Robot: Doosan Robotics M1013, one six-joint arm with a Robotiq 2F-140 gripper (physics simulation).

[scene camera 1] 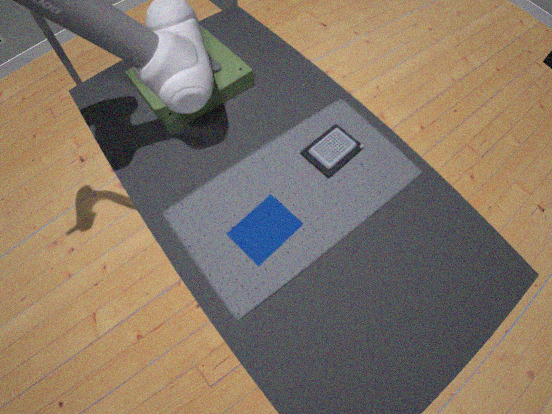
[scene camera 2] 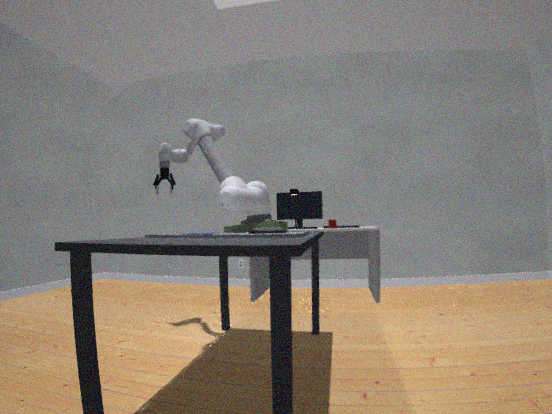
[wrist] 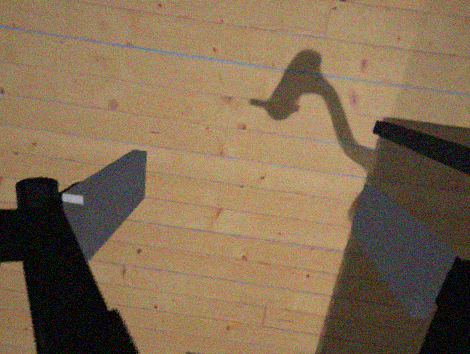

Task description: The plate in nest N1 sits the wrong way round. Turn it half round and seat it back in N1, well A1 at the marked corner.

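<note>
The plate (scene camera 1: 334,146), pale with a fine grid of wells, lies flat in a dark rectangular nest (scene camera 1: 317,163) at the upper right of the grey board. A small light mark shows at the nest's right corner. Which corner holds well A1 is too small to tell. My gripper (scene camera 2: 164,190) (wrist: 251,191) is open and empty, fingers pointing down. It hangs high, out beyond the table's side, with floor below it in the wrist view. It is well away from the plate, which does not show in the wrist view.
A blue rectangle (scene camera 1: 265,230) lies on the grey perforated board (scene camera 1: 210,215). The board lies on the dark table (scene camera 1: 360,280) (scene camera 2: 175,247). The arm stands on a green base (scene camera 1: 232,75). A desk (scene camera 2: 345,245) with a monitor (scene camera 2: 299,206) and a red object (scene camera 2: 332,223) stands behind.
</note>
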